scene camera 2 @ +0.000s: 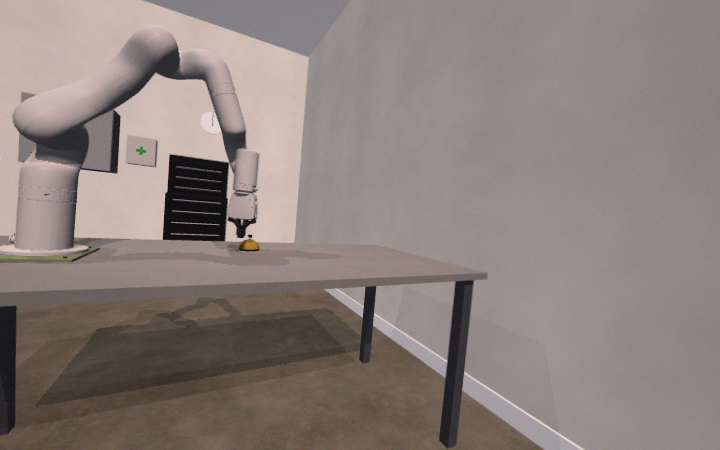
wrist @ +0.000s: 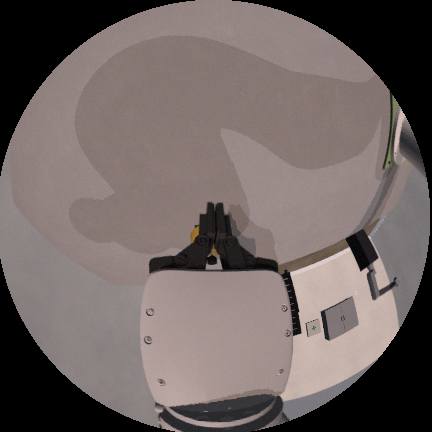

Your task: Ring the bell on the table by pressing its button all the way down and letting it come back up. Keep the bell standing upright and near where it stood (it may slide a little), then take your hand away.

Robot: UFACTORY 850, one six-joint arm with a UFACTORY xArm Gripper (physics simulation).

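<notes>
A yellow domed bell [scene camera 2: 249, 245] with a small dark button [scene camera 2: 250, 236] on top stands upright on the table [scene camera 2: 403, 265]. In the wrist view a sliver of the yellow bell [wrist: 195, 234] shows at the left of the fingers, which hide most of it. My gripper [scene camera 2: 241, 235] [wrist: 213, 211] is shut and empty and points down. In the scene view its fingertips are close to the bell's button, at about its height and slightly to its left. I cannot tell whether they touch the button.
The arm's base stands on a green plate [scene camera 2: 79, 255] [wrist: 393, 145] at the table's left. A black drawer cabinet [scene camera 2: 195, 198] stands behind the table. A grey wall [scene camera 2: 504, 159] runs along the right.
</notes>
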